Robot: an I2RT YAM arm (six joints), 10 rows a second.
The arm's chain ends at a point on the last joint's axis. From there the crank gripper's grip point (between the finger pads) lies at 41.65 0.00 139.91 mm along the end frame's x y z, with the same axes.
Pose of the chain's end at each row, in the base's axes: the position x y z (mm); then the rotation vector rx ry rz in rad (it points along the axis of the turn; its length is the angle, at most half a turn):
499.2, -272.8, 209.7, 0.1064, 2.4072, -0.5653
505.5, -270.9, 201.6, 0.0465, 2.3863, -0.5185
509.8, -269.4, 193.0, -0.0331, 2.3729, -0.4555
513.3, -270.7, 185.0, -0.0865, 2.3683, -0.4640
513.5, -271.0, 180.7, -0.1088, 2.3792, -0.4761
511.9, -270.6, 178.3, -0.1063, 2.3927, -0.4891
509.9, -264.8, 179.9, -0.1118, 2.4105, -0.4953
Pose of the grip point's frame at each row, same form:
548.3, -334.8, 87.0, 0.1064, 2.4072, -0.5653
560.6, -328.2, 79.2, 0.0465, 2.3863, -0.5185
570.4, -319.6, 70.0, -0.0331, 2.3729, -0.4555
575.1, -321.3, 62.8, -0.0865, 2.3683, -0.4640
573.9, -322.6, 58.3, -0.1088, 2.3792, -0.4761
570.2, -323.6, 55.4, -0.1063, 2.3927, -0.4891
565.8, -318.3, 56.1, -0.1118, 2.4105, -0.4953

